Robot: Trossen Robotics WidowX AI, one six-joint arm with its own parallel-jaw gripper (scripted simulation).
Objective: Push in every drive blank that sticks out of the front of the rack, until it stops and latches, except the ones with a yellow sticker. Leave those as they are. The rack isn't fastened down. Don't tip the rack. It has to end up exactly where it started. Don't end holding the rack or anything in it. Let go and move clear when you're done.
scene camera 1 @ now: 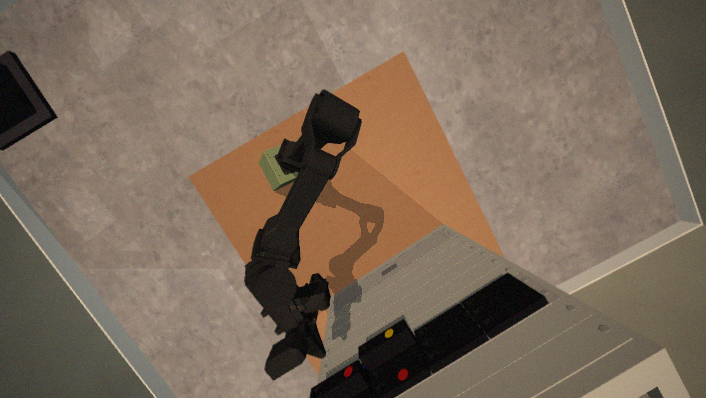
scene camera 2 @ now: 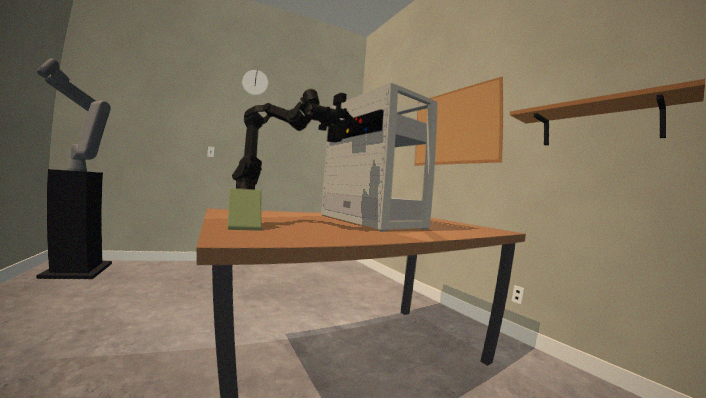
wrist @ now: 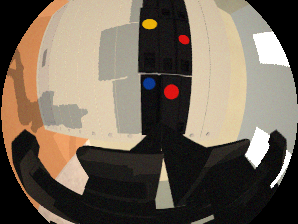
Labels:
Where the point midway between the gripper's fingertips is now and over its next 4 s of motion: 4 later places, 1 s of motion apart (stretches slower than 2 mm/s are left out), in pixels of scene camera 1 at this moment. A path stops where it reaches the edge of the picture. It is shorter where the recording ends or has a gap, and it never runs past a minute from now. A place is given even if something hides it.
The gripper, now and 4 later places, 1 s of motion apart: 323, 356; 330, 373; 332, 378; 337, 383; 340, 388

